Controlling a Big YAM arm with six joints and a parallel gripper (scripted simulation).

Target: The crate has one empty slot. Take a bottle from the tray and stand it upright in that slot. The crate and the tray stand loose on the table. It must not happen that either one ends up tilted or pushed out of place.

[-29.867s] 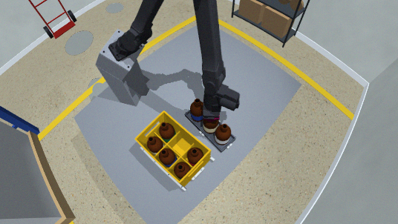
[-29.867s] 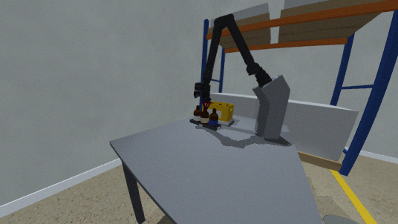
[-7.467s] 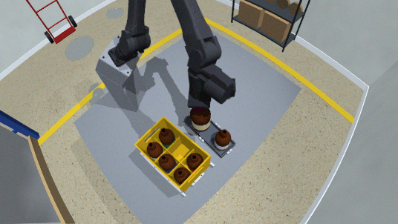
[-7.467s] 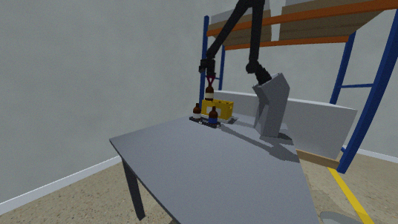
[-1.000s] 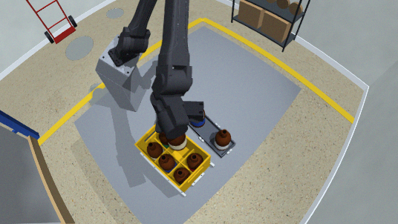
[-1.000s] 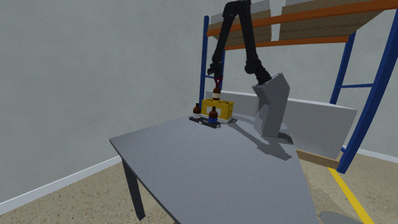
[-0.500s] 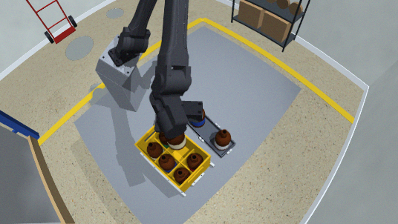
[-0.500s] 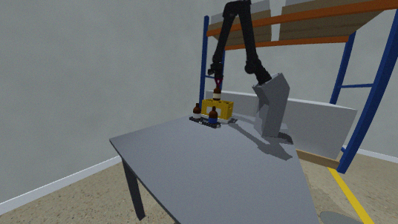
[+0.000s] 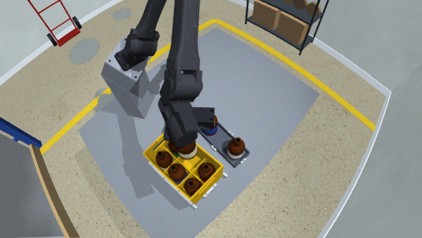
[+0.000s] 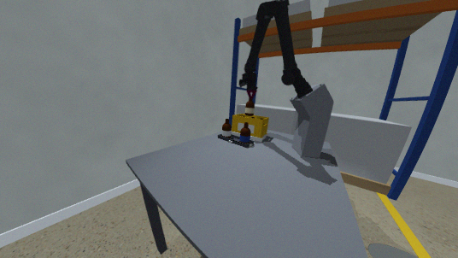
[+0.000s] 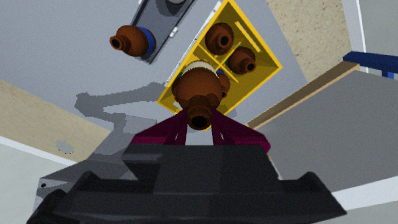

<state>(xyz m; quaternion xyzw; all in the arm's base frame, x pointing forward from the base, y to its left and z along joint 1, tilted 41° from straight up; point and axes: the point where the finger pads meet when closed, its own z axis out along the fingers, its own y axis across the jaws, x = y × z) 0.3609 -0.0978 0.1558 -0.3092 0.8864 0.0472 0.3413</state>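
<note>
Right now the glass bottle is 6 cm below my hand. Also, from my hand: yellow crate 25 cm below, 4 cm to the right, 1 cm ahead; then dark tray 32 cm below, 18 cm to the left.
</note>
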